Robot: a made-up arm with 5 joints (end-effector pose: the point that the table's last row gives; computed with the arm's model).
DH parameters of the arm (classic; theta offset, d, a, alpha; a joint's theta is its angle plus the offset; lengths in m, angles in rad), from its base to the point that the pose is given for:
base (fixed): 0 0 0.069 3.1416
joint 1: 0 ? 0.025 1.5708
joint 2: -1.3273 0 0.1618 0
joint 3: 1.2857 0 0.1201 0
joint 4: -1.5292 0.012 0 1.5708
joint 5: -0.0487 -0.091 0 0
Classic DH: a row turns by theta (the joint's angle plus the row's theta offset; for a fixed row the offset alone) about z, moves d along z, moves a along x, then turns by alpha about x.
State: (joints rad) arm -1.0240 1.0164 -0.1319 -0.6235 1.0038
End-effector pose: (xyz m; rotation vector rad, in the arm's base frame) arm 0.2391 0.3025 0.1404 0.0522 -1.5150 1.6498
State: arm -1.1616 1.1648 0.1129 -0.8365 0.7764
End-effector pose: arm 0.1799 0.2859 0.0779 0.2793 -1.2669 1.6589
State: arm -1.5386 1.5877 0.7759 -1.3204 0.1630
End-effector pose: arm 0.0617 0.1455 -0.0041 0.3865 -0.4477 1.6106
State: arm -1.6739 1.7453 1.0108 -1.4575 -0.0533
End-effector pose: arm 0.0480 0.0863 0.0009 0.2345 -0.1907 1.5613
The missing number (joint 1, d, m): -0.204
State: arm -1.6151 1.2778 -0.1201 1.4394 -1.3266
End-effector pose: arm 0.0499 0.1608 0.0570 -1.0256 0.0777 0.2183
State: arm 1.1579 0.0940 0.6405 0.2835 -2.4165
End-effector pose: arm 0.1678 -0.1956 0.2025 -0.4567 0.5962 2.5713
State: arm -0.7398 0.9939 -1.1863 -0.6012 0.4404
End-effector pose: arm 0.3257 0.2506 0.3497 0.4213 -2.3958 0.5339
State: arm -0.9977 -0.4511 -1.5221 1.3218 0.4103
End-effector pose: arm 0.0657 0.0169 0.5260 0.7277 -2.2102 0.7240
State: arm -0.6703 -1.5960 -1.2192 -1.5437 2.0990
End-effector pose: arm -0.1577 -0.1644 0.1874 0.3119 0.3779 2.6829
